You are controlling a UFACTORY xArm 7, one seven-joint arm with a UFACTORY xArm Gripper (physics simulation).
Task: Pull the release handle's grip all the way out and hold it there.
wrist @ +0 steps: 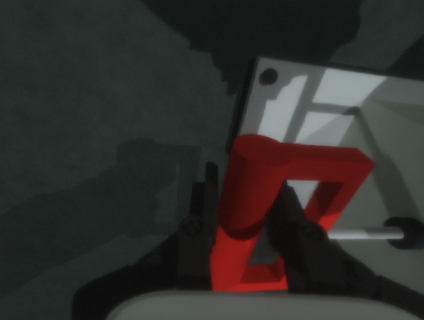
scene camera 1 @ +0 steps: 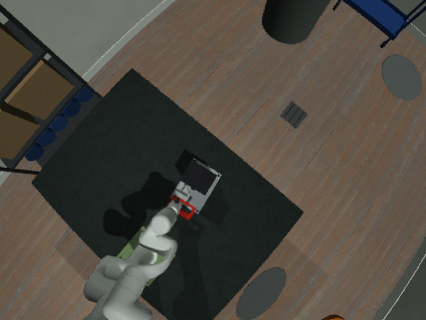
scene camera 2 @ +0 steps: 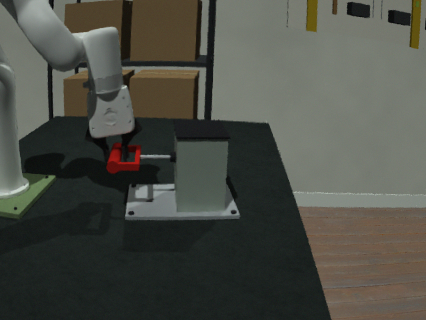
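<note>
The red release handle (scene camera 1: 190, 214) (scene camera 2: 135, 165) (wrist: 325, 159) is an open frame with a thick round grip (scene camera 2: 114, 163) (wrist: 252, 185) on the side away from the housing. A bare metal rod (scene camera 2: 156, 157) (wrist: 367, 233) shows between the handle and the black collar (scene camera 2: 173, 157) (wrist: 405, 233) on the housing. My gripper (scene camera 2: 116, 153) (wrist: 239, 180) is shut on the grip from above, one finger outside it and the other inside the frame. The fingertips are partly hidden by the red handle in scene camera 2.
The pale housing (scene camera 2: 201, 172) with a dark top stands on a light base plate (scene camera 2: 162, 210) (wrist: 280, 95), below and beside the handle. The plate lies on a dark mat (scene camera 1: 240, 200) (scene camera 2: 200, 270). The arm's green base plate (scene camera 2: 35, 195) is at the left. Shelves with boxes (scene camera 2: 165, 95) stand behind.
</note>
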